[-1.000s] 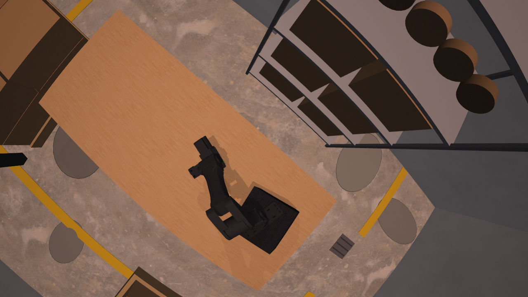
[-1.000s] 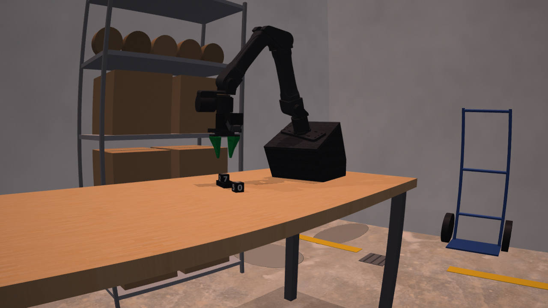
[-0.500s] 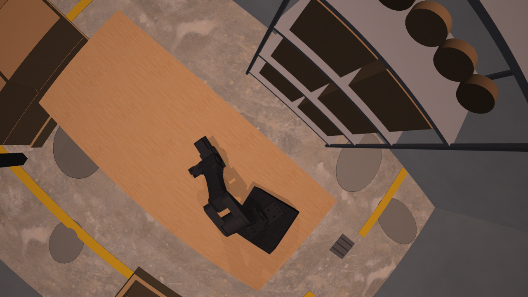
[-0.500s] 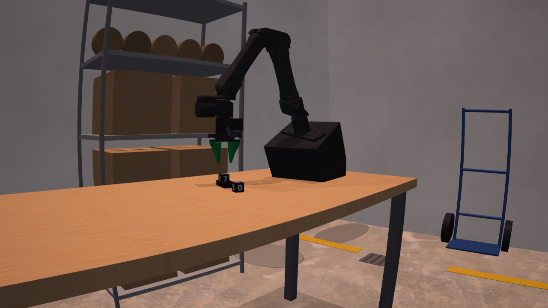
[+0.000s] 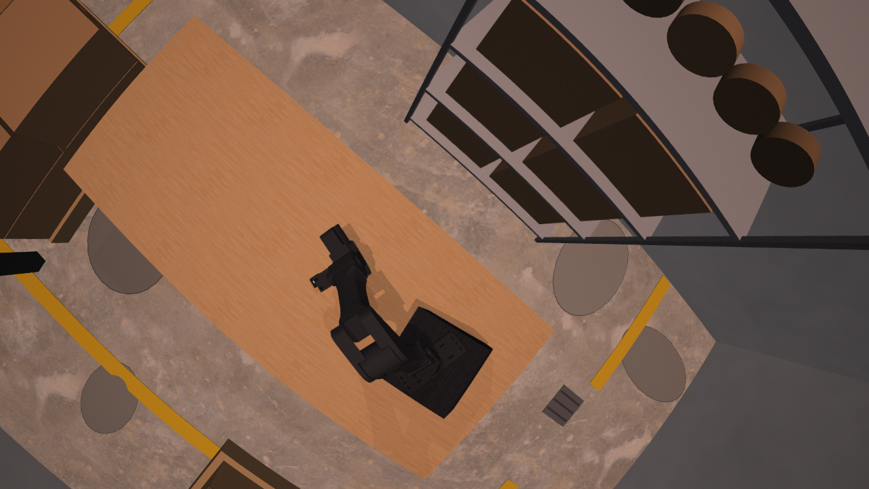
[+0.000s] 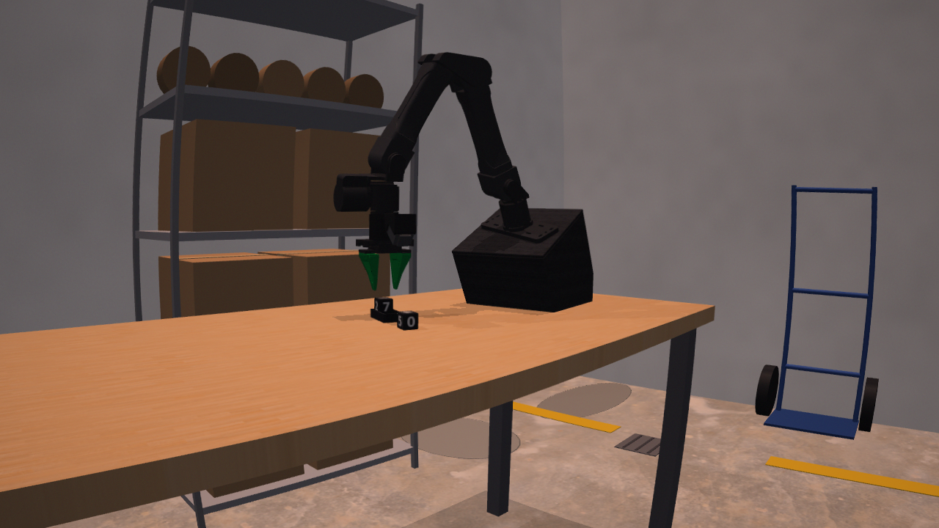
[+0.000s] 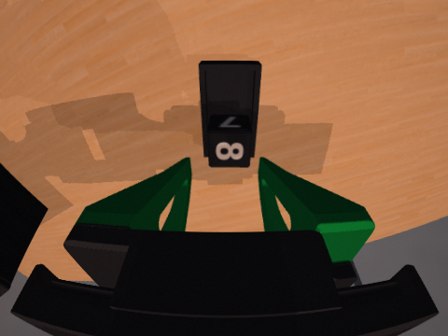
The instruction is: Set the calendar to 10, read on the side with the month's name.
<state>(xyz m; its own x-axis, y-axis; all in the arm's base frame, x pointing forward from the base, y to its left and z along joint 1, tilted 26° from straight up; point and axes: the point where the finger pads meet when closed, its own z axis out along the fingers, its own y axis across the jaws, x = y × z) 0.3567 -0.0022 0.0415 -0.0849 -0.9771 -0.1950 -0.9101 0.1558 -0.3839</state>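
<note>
My hand is 20 mm to the right of the black tray and 60 mm above it.
</note>
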